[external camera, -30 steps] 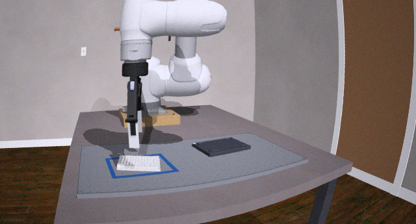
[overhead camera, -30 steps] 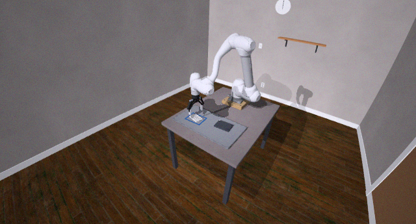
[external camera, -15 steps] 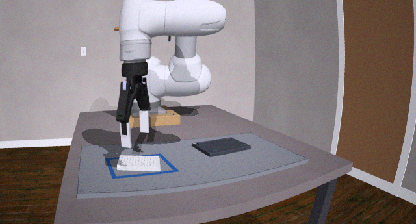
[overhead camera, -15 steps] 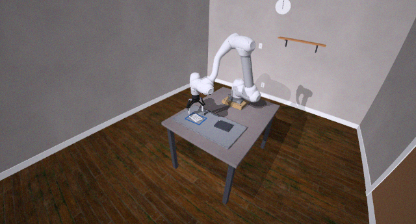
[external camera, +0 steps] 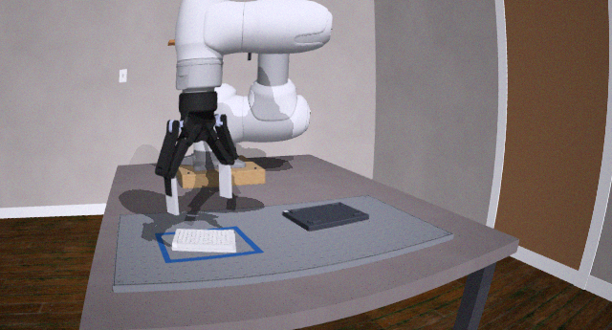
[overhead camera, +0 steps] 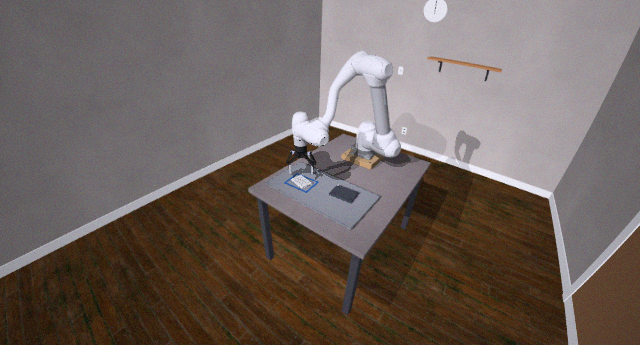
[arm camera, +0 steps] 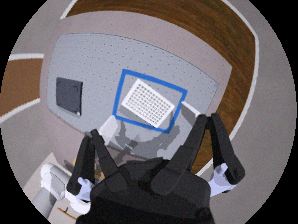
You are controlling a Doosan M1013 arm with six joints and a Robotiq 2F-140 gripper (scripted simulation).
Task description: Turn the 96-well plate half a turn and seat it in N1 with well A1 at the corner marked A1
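Right now the white 96-well plate is 80 mm below my hand. From my hand the other things lie so: dark plate nest N1 (300 mm to the left, 80 mm below, 70 mm behind).
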